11 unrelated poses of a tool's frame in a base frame.
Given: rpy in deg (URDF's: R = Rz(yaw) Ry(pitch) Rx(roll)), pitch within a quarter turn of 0, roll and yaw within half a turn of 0; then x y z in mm.
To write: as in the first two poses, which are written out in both.
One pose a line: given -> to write
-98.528 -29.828 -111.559 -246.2 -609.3 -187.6 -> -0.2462 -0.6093 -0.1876 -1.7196 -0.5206 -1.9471
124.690 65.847 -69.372 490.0 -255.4 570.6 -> 0.4900 -0.2554 0.5706 2.1763 1.1492 -1.2108
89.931 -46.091 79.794 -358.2 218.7 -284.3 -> -0.3582 0.2187 -0.2843 1.5696 -0.8044 1.3927
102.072 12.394 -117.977 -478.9 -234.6 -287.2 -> -0.4789 -0.2346 -0.2872 1.7815 0.2163 -2.0591
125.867 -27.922 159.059 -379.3 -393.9 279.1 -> -0.3793 -0.3939 0.2791 2.1968 -0.4873 2.7761
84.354 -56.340 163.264 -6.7 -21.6 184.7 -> -0.0067 -0.0216 0.1847 1.4723 -0.9833 2.8495
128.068 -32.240 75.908 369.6 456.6 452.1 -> 0.3696 0.4566 0.4521 2.2352 -0.5627 1.3248
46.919 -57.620 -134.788 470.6 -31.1 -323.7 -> 0.4706 -0.0311 -0.3237 0.8189 -1.0057 -2.3525
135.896 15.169 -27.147 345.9 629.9 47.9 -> 0.3459 0.6299 0.0479 2.3718 0.2647 -0.4738
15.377 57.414 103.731 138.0 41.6 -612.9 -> 0.1380 0.0416 -0.6129 0.2684 1.0021 1.8104
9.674 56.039 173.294 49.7 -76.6 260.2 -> 0.0497 -0.0766 0.2602 0.1688 0.9781 3.0246
